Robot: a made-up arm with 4 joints.
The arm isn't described. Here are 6 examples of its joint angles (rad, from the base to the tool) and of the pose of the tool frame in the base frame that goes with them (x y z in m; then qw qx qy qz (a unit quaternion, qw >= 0)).
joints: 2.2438 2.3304 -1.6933 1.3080
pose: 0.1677 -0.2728 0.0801 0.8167 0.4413 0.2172 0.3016
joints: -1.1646 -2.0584 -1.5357 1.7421
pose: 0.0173 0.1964 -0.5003 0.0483 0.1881 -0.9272 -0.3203
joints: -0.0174 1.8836 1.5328 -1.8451
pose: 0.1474 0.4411 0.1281 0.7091 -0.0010 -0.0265 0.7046
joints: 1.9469 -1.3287 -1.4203 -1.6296
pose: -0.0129 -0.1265 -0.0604 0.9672 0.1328 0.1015 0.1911
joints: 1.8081 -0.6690 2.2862 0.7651
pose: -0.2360 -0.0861 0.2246 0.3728 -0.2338 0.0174 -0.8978
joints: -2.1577 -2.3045 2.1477 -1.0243
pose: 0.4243 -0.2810 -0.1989 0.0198 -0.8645 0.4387 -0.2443
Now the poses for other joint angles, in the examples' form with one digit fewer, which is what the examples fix.
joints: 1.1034 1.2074 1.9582 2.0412
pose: -0.275 0.098 -0.482 0.183 0.151 0.971 0.010
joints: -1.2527 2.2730 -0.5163 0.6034
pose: 0.212 0.444 -0.027 0.158 -0.391 -0.711 -0.562
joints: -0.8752 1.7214 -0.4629 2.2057
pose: 0.452 0.263 0.291 0.092 -0.526 0.026 -0.845
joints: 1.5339 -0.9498 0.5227 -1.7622
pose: -0.232 0.069 -0.426 0.463 0.213 0.842 0.176
